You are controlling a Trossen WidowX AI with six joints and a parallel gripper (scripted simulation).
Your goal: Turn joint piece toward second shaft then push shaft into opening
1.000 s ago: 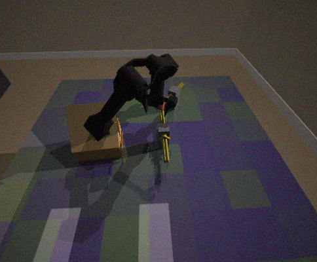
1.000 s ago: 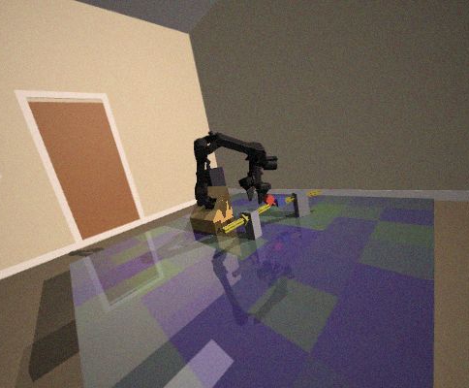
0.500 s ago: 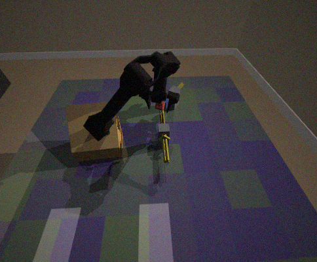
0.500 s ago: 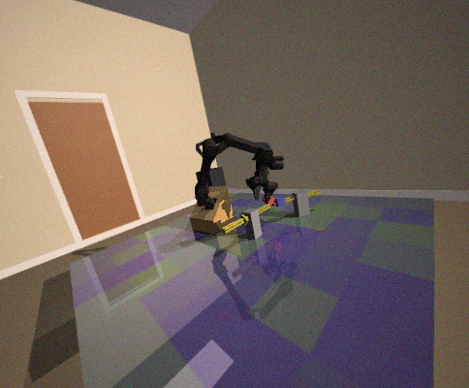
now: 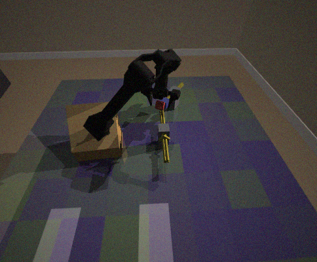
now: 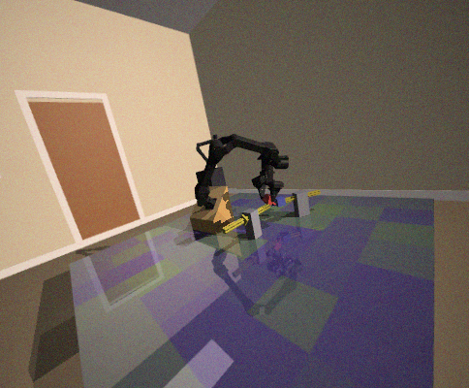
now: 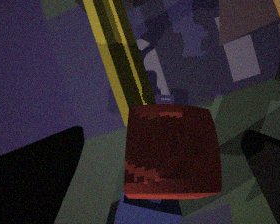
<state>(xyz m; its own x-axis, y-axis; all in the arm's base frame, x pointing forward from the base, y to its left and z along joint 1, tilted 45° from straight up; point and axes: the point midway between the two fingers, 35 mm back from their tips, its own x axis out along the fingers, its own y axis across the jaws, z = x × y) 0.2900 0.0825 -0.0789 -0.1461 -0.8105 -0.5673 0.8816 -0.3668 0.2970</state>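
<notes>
Now: the dark red joint piece 10 mm to the left of my gripper tip and 10 mm ahead of it.
</notes>
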